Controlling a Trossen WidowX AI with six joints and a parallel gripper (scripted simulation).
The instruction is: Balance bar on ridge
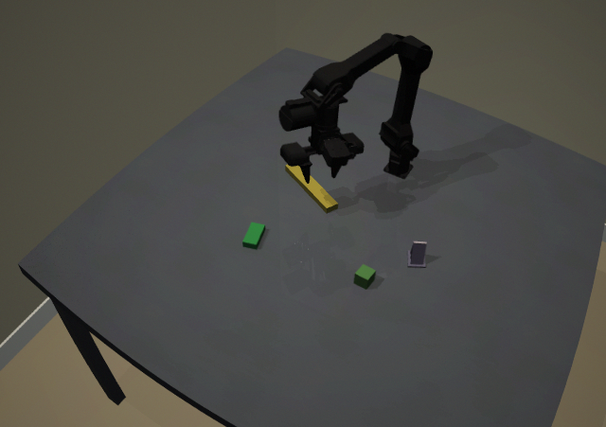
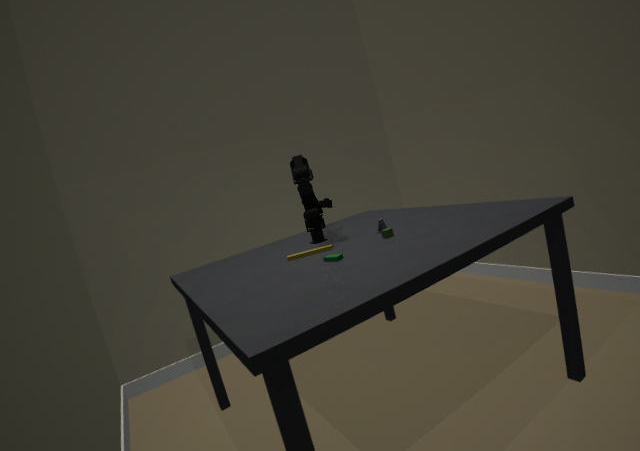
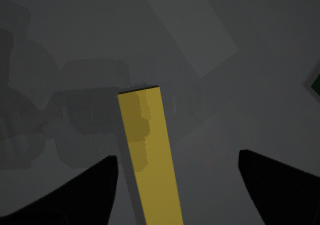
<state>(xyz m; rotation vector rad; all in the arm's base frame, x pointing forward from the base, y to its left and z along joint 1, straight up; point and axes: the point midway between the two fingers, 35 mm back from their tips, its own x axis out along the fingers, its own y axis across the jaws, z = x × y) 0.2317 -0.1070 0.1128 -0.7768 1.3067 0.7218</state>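
The yellow bar lies 40 mm behind my gripper tip, 50 mm to the right of it and 70 mm below it. Also, from my gripper tip: green cube: 160 mm ahead, 210 mm to the left, 60 mm below; flat green block: 180 mm ahead, 70 mm to the right, 70 mm below.
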